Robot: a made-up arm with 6 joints. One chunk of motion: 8 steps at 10 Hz.
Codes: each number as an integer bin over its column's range. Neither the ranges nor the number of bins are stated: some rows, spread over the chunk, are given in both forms.
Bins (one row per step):
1: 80 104 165 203 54 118
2: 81 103 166 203 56 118
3: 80 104 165 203 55 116
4: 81 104 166 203 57 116
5: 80 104 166 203 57 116
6: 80 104 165 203 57 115
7: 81 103 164 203 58 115
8: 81 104 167 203 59 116
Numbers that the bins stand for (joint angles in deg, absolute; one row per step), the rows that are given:
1: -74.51 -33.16 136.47 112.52 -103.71 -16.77
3: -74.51 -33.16 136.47 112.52 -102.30 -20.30
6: -74.51 -33.16 136.47 112.52 -99.48 -22.06
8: -72.94 -33.16 138.95 112.52 -96.66 -20.30
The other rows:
2: -72.94 -34.57 137.71 112.52 -100.89 -16.77
4: -72.94 -33.16 137.71 112.52 -99.48 -20.30
5: -74.51 -33.16 137.71 112.52 -99.48 -20.30
7: -72.94 -34.57 135.23 112.52 -98.07 -22.06

